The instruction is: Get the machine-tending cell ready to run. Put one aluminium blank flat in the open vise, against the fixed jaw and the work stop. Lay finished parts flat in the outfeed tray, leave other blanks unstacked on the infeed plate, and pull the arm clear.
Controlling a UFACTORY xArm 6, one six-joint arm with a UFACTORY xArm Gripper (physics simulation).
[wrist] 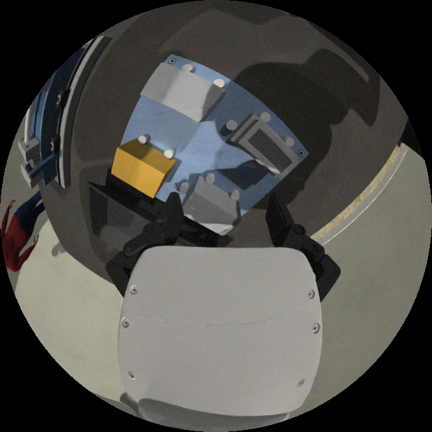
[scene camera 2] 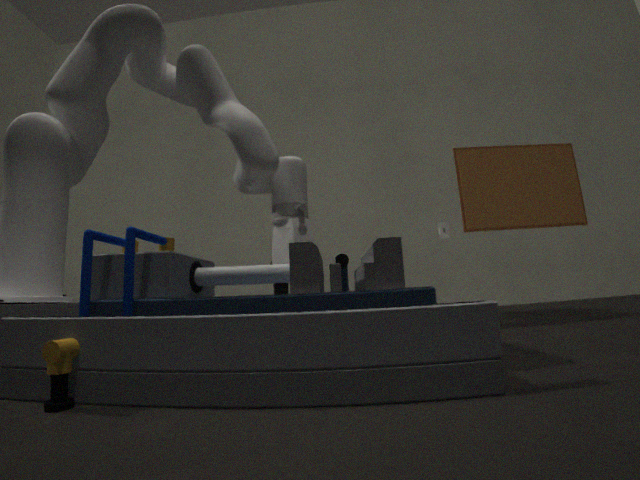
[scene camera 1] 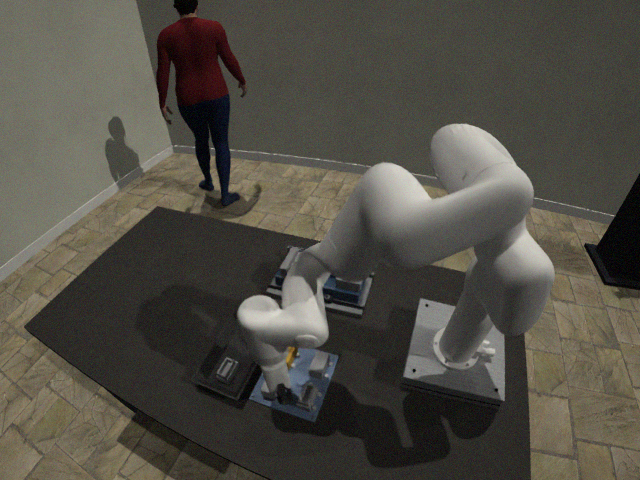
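Seen in the pictures: gripper, fingertip midpoint: (scene camera 1: 281, 384); arm's base, link origin: (scene camera 2: 27, 304) (scene camera 1: 455, 348).
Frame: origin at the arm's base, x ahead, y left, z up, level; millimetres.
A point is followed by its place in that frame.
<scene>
My gripper (scene camera 1: 283, 394) @[x 402, y 185, z -8 mm] (wrist: 224, 203) is open and empty, above the near side of the blue infeed plate (scene camera 1: 297, 411) @[x 352, y 226, z -47 mm] (wrist: 165, 127). In the wrist view a grey blank (wrist: 212, 205) lies on the plate between and beyond the fingertips. Another grey blank (scene camera 1: 319, 364) @[x 330, y 107, z -11 mm] (wrist: 177, 90), a yellow block (scene camera 1: 291, 356) @[x 405, y 100, z -16 mm] (wrist: 142, 167) and a pocketed part (scene camera 1: 309, 395) @[x 330, y 192, z -12 mm] (wrist: 276, 140) lie apart on the plate. A pocketed part (scene camera 1: 220, 379) @[x 559, y 211, z -29 mm] lies in the dark outfeed tray (scene camera 1: 206, 383) @[x 586, y 235, z -24 mm]. The vise's moving jaw (scene camera 2: 306, 268) @[x 445, y -237, z 22 mm] and fixed jaw (scene camera 2: 390, 263) @[x 504, y -241, z 22 mm] stand apart; I see no blank between them.
The vise base (scene camera 1: 343, 297) @[x 322, y -125, z -19 mm] (scene camera 2: 258, 304) @[x 412, y -240, z -2 mm] (wrist: 55, 125) is behind the plate, partly hidden by the arm in scene camera 1. Short pegs stand beside the plate's parts. A person (scene camera 1: 193, 62) (wrist: 20, 235) stands beyond the table. A yellow-topped post (scene camera 2: 61, 356) @[x 310, y -293, z -26 mm] stands before the vise.
</scene>
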